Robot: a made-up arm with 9 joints. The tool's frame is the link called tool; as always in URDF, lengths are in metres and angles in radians.
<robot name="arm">
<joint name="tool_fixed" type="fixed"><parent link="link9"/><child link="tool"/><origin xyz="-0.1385 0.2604 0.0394" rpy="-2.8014 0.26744 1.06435"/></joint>
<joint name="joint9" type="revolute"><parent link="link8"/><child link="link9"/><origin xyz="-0.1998 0.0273 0.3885" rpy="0.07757 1.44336 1.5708"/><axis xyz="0 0 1"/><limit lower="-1.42" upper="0.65"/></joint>
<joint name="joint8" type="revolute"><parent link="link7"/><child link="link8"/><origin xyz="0.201 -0.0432 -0.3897" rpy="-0.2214 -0.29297 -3.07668"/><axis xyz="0 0 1"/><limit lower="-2.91" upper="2.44"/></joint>
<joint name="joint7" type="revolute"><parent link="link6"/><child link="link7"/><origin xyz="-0.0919 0.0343 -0.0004" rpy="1.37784 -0.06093 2.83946"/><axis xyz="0 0 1"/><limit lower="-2.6" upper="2.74"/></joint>
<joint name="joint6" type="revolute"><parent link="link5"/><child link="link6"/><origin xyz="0.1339 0.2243 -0.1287" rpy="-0.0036 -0.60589 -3.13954"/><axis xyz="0 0 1"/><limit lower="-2.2" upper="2.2"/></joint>
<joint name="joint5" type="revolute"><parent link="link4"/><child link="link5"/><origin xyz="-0.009 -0.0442 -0.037" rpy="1.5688 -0.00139 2.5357"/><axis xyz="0 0 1"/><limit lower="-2.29" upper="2.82"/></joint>
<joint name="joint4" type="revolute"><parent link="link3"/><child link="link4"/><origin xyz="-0.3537 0.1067 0.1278" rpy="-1.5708 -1.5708 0"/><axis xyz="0 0 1"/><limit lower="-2.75" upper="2.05"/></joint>
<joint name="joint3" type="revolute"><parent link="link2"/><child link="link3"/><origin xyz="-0.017 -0.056 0.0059" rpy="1.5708 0 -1.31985"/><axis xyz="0 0 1"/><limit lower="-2.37" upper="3.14"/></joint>
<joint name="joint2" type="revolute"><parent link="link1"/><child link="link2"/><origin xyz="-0.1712 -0.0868 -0.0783" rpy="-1.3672 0 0"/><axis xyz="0 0 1"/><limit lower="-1.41" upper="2.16"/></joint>
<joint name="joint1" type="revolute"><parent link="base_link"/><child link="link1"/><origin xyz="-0.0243 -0.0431 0.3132" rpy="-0.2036 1.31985 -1.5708"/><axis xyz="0 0 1"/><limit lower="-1.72" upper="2.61"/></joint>
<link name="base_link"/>
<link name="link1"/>
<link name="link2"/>
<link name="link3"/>
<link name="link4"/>
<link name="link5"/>
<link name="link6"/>
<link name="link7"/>
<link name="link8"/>
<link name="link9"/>
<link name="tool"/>
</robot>
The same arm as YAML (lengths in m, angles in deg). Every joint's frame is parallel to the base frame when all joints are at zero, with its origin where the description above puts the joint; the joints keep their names.
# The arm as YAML. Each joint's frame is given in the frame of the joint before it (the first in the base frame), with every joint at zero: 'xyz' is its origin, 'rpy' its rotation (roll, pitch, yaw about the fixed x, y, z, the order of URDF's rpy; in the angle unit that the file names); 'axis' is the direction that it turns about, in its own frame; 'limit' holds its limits. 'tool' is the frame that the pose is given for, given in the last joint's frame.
units:
  length: m
  angle: deg
joints:
  - name: joint1
    type: revolute
    origin:
      xyz: [-0.0243, -0.0431, 0.3132]
      rpy: [0.0, 0.0, 0.0]
    axis: [0.202194, -0.94867, 0.243192]
    limit:
      lower: -98.55
      upper: 149.54
  - name: joint2
    type: revolute
    origin:
      xyz: [-0.1008, 0.0998, 0.1512]
      rpy: [0.0, 0.0, 0.0]
    axis: "+x"
    limit:
      lower: -80.79
      upper: 123.76
  - name: joint3
    type: revolute
    origin:
      xyz: [0.0059, -0.05, 0.0304]
      rpy: [0.0, 0.0, 0.0]
    axis: "+z"
    limit:
      lower: -135.79
      upper: 179.91
  - name: joint4
    type: revolute
    origin:
      xyz: [0.1067, 0.3537, 0.1278]
      rpy: [0.0, 0.0, 0.0]
    axis: "+x"
    limit:
      lower: -157.56
      upper: 117.46
  - name: joint5
    type: revolute
    origin:
      xyz: [-0.037, 0.0442, -0.009]
      rpy: [0.0, 0.0, 0.0]
    axis: [0.002, -0.821992, 0.569495]
    limit:
      lower: -131.21
      upper: 161.57
  - name: joint6
    type: revolute
    origin:
      xyz: [0.2242, 0.0301, -0.1834]
      rpy: [0.0, 0.0, 0.0]
    axis: "-y"
    limit:
      lower: -126.05
      upper: 126.05
  - name: joint7
    type: revolute
    origin:
      xyz: [-0.0341, 0.0004, -0.092]
      rpy: [0.0, 0.0, 0.0]
    axis: [-0.934022, -0.191405, 0.301607]
    limit:
      lower: -148.97
      upper: 156.99
  - name: joint8
    type: revolute
    origin:
      xyz: [0.2959, 0.1047, -0.3092]
      rpy: [0.0, 0.0, 0.0]
    axis: "-x"
    limit:
      lower: -166.73
      upper: 139.8
  - name: joint9
    type: revolute
    origin:
      xyz: [-0.3885, 0.0145, -0.2011]
      rpy: [0.0, 0.0, 0.0]
    axis: [-0.126705, 0.991837, 0.014301]
    limit:
      lower: -81.36
      upper: 37.24
tool:
  origin:
    xyz: [-0.1449, 0.0249, -0.2587]
    rpy: [84.94, 58.3, -21.39]

